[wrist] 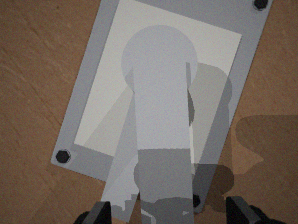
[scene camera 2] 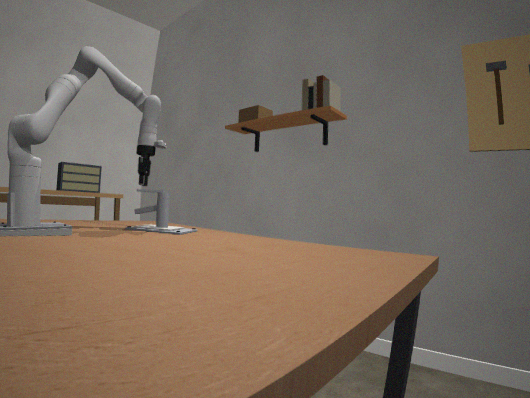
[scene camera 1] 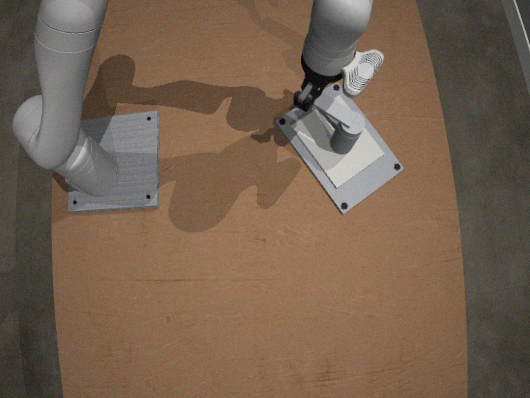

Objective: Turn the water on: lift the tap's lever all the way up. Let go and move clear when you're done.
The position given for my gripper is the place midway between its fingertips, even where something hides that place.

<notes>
I see my gripper (scene camera 1: 315, 92) and a lever (scene camera 1: 328, 105).
</notes>
